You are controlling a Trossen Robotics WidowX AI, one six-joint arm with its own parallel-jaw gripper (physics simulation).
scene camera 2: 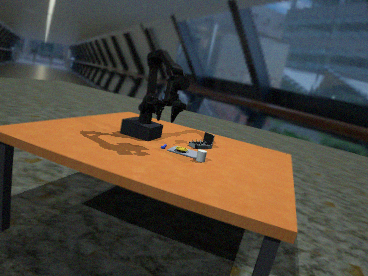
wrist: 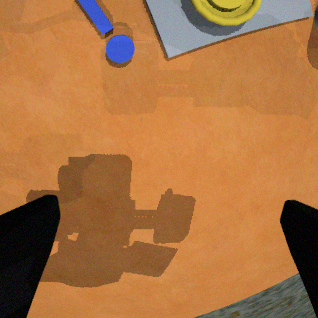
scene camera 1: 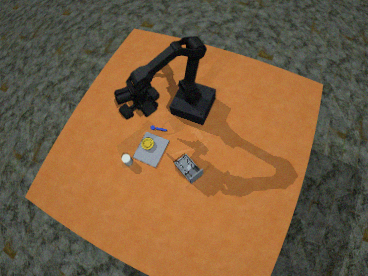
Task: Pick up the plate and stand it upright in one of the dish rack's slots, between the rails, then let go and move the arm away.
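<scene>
The yellow plate (scene camera 1: 147,144) (scene camera 2: 181,149) (wrist: 226,19) lies flat on a grey board (scene camera 1: 156,157) (scene camera 2: 191,154) (wrist: 170,40); the top edge of the wrist view cuts it off. The small grey dish rack (scene camera 1: 196,175) (scene camera 2: 208,138) stands on the table beside the board, with short posts and a taller panel at one end. The rack does not show in the wrist view. My gripper (scene camera 1: 137,111) (scene camera 2: 166,120) (wrist: 174,211) is open and empty, fingers pointing down. It hangs well above the table, off to the side of the plate and on the far side of the blue utensil from it.
A blue spoon-like utensil (scene camera 1: 159,129) (scene camera 2: 164,146) (wrist: 120,49) lies between the board and the arm's base (scene camera 1: 193,104) (scene camera 2: 142,129). A white cup (scene camera 1: 127,159) (scene camera 2: 201,156) stands close to the board's outer side. The table edge shows at the lower right of the wrist view.
</scene>
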